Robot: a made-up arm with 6 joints.
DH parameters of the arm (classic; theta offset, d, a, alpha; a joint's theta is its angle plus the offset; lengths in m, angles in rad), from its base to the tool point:
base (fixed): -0.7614 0 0.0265 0
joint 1: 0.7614 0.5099 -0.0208 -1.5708
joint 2: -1.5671 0 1.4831 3.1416
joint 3: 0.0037 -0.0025 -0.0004 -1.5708
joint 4: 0 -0.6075 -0.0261 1.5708
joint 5: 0 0.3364 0.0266 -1.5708
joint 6: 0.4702 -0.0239 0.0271 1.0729
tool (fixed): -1.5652 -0.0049 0 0
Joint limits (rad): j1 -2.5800..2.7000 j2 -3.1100..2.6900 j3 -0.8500..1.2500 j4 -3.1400..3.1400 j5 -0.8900..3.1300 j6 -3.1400..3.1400
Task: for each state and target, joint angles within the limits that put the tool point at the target. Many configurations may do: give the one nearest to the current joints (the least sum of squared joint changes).
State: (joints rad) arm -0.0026 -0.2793 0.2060 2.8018 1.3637 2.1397
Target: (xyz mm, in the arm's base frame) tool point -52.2 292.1 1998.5
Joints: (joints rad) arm 0.1145 -0.4315 -0.3374 2.8846 1.3693 2.0720
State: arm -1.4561 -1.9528 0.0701 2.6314 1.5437 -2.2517
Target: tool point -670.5 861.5 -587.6
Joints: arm -0.5933 -2.7852 -0.3653 2.7858 1.5488 -2.2369
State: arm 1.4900 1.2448 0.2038 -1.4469 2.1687 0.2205
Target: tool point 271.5 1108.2 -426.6
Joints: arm 1.3659 1.8083 0.3282 -1.4139 2.1651 0.2287
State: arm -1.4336 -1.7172 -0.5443 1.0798 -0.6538 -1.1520
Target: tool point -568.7 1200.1 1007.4
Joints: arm -1.2623 -1.7151 -0.7704 0.9959 -0.6681 -1.1488
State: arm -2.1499 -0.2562 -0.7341 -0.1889 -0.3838 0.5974
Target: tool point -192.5 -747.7 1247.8
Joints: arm -1.4633 0.3848 -0.7708 -0.3410 -0.4184 0.6082
